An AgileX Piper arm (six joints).
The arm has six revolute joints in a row. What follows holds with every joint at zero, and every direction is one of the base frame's.
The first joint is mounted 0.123 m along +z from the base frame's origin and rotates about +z.
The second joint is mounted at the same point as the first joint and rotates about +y.
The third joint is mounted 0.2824 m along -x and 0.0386 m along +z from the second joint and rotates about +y.
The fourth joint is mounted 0.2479 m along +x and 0.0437 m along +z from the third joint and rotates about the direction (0.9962, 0, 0.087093).
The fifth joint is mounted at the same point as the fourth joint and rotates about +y.
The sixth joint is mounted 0.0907 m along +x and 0.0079 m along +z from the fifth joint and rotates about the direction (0.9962, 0, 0.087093).
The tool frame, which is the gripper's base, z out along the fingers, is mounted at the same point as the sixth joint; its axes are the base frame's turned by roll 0, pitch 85.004 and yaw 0 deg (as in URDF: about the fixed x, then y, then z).
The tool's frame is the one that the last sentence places.
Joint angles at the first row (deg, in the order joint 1, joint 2, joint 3, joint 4, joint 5, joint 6):
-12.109 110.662 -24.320 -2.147 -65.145 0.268
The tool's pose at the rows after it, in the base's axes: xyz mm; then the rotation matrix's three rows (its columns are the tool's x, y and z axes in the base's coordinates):
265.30, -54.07, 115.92; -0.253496, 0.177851, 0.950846; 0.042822, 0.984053, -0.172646; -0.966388, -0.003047, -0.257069
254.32, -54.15, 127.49; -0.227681, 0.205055, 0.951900; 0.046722, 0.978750, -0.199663; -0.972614, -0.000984, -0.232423
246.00, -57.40, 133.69; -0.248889, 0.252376, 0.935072; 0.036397, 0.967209, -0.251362; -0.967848, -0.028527, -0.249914
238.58, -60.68, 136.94; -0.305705, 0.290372, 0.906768; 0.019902, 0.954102, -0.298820; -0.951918, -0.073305, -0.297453
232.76, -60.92, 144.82; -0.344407, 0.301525, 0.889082; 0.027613, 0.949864, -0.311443; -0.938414, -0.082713, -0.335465
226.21, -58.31, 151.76; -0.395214, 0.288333, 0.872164; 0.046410, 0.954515, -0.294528; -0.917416, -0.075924, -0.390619
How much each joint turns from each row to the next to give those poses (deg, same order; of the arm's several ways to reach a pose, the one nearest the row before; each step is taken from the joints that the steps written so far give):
-0.002 -4.031 2.723 0.209 -0.002 -0.102
0.001 -3.917 2.338 1.655 0.128 -0.166
0.000 -3.225 1.259 3.502 2.979 -2.465
0.000 -3.054 0.717 3.767 5.087 -3.932
0.002 -4.253 0.206 1.788 6.258 -1.798
-0.002 -4.573 0.117 0.105 7.826 -0.500

